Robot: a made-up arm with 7 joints.
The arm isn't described. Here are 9 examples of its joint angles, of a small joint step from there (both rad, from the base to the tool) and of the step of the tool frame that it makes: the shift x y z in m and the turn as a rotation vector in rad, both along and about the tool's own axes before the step.
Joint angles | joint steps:
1: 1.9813 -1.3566 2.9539 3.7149 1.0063 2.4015 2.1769 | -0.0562 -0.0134 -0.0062 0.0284 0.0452 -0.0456 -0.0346
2: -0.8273 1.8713 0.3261 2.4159 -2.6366 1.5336 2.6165 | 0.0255 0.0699 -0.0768 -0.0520 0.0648 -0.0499 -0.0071
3: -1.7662 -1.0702 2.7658 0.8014 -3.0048 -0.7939 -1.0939 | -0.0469 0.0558 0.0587 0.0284 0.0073 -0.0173 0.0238
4: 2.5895 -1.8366 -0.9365 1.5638 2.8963 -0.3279 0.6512 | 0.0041 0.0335 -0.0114 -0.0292 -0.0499 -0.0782 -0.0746
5: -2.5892 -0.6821 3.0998 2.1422 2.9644 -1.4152 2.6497 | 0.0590 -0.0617 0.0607 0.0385 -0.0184 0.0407 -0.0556
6: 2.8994 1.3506 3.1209 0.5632 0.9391 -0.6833 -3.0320 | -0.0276 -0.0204 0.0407 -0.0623 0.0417 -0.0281 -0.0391
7: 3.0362 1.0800 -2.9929 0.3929 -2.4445 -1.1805 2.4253 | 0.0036 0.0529 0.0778 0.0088 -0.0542 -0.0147 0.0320
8: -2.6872 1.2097 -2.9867 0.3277 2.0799 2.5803 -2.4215 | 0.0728 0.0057 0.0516 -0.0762 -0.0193 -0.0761 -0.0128
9: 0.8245 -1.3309 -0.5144 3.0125 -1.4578 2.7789 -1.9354 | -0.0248 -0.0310 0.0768 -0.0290 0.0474 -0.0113 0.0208
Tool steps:
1: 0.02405 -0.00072 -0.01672 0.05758 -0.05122 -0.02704
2: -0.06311 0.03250 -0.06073 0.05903 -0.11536 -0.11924
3: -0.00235 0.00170 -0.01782 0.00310 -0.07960 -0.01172
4: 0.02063 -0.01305 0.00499 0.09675 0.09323 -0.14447
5: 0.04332 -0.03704 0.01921 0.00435 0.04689 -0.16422
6: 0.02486 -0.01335 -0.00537 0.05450 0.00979 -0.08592
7: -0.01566 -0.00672 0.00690 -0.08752 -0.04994 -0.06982
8: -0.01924 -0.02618 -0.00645 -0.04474 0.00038 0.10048
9: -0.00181 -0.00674 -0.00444 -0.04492 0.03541 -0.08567
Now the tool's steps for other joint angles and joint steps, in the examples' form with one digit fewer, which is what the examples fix.
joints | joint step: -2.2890 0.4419 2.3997 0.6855 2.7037 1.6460 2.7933 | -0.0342 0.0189 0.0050 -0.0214 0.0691 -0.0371 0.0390
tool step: -0.0020 0.0164 -0.0128 -0.0715 -0.0671 0.0193
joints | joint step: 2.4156 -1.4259 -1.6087 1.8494 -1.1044 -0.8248 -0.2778 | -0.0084 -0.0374 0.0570 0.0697 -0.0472 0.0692 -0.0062
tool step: 0.0047 0.0295 -0.0012 -0.0398 -0.0097 -0.0393
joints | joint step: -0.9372 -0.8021 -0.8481 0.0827 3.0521 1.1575 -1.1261 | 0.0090 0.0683 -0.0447 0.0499 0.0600 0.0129 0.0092
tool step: 0.0118 -0.0118 0.0205 0.0557 0.0906 -0.0019
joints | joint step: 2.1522 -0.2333 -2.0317 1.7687 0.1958 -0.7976 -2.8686 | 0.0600 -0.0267 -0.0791 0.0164 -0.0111 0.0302 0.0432
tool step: 0.0084 -0.0211 0.0083 0.0276 0.0280 0.0259
